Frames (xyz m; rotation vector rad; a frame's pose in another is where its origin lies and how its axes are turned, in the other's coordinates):
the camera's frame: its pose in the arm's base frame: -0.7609 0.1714 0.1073 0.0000 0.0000 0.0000
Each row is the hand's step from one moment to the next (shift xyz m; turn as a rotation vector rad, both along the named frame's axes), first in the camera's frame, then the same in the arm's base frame.
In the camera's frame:
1: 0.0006 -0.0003 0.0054 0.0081 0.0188 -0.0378
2: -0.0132 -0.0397 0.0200 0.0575 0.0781 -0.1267
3: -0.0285 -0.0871 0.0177 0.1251 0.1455 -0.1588
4: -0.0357 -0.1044 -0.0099 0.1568 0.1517 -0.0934
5: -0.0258 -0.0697 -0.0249 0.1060 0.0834 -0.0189
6: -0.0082 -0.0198 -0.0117 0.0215 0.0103 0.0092
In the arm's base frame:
1: 0.0006 -0.0003 0.0054 0.0081 0.0188 -0.0378
2: -0.0132 -0.0397 0.0200 0.0575 0.0781 -0.1267
3: -0.0285 -0.0871 0.0177 0.1251 0.1455 -0.1588
4: -0.0357 -0.1044 -0.0099 0.1568 0.1517 -0.0934
5: -0.0258 -0.0697 -0.0249 0.1060 0.0834 -0.0189
6: -0.0082 -0.0198 -0.0117 0.0215 0.0103 0.0092

